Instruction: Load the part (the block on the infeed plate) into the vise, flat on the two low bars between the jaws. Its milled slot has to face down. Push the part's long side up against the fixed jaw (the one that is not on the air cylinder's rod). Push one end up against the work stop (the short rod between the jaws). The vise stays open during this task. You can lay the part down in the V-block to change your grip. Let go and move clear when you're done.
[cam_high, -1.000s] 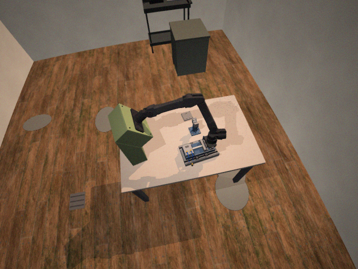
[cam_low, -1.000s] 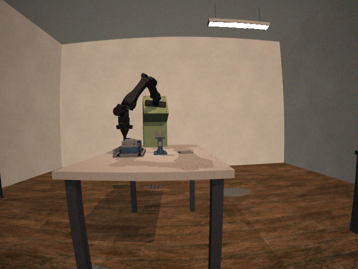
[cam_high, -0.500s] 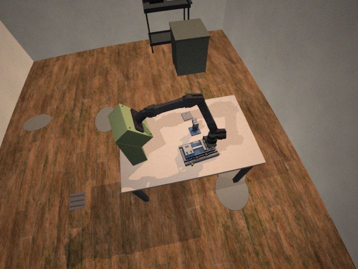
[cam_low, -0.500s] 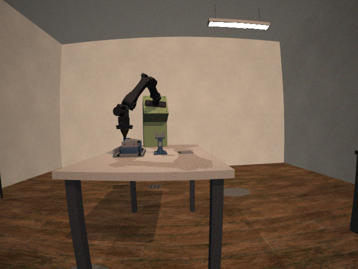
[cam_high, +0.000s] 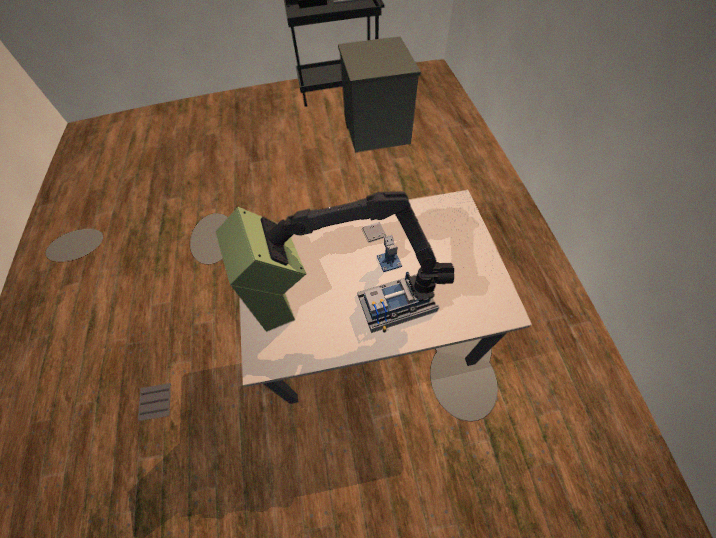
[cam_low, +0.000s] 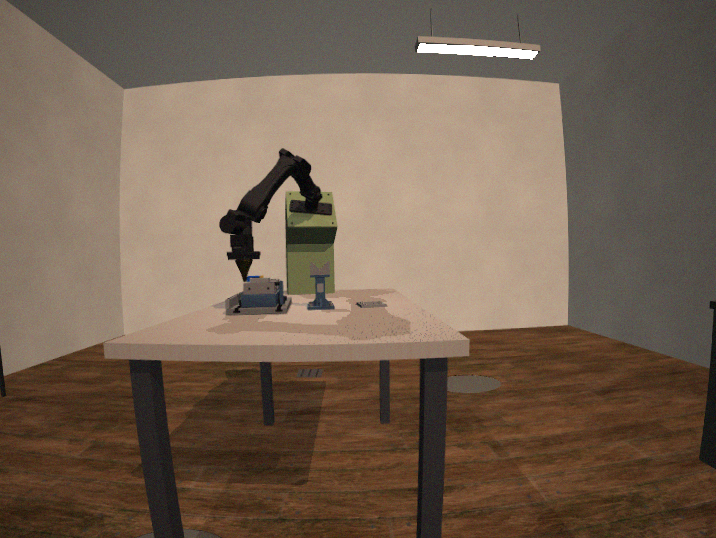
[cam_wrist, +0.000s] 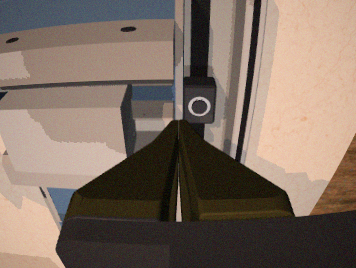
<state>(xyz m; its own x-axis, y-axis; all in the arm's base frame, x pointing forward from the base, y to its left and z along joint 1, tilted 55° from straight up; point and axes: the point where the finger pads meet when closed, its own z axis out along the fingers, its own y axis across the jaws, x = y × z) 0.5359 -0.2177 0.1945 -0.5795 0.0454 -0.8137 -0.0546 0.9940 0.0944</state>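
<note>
Right now the part is 5 cm to the left of my hand and 2 cm below it. Also, from my hand: moving jaw (4 cm behind, 5 cm to the left, 3 cm below); then dark work stop rod (1 cm behind, 10 cm to the left, 2 cm below); then grey jaw (3 cm ahead, 6 cm to the left, 3 cm below).
</note>
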